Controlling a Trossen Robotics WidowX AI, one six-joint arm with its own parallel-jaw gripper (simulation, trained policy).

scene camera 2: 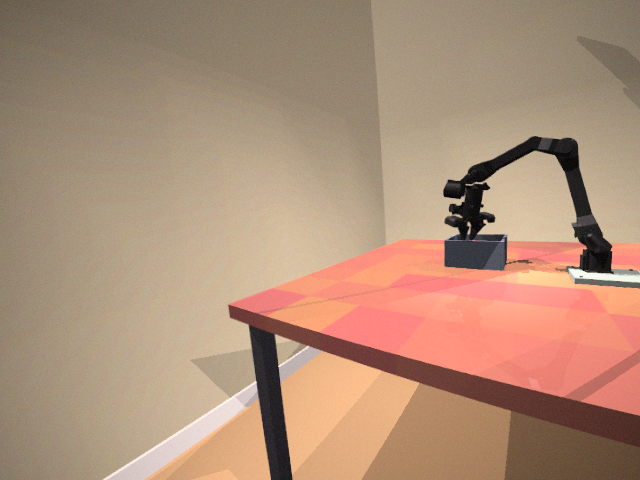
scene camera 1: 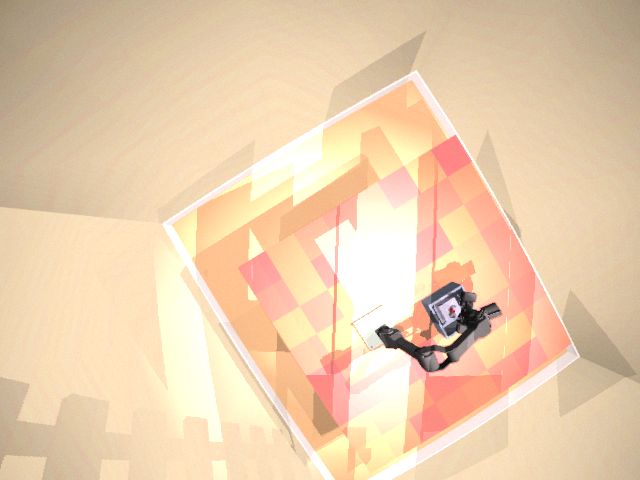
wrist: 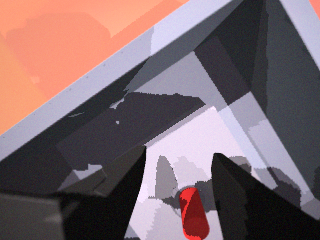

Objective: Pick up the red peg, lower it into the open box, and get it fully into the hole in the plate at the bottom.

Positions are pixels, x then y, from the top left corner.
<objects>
A grey box shows in scene camera 2, in scene camera 1 and in the wrist view (251, 68). The same spot on the grey box: (scene camera 2: 489, 253) is (scene camera 1: 432, 299).
</objects>
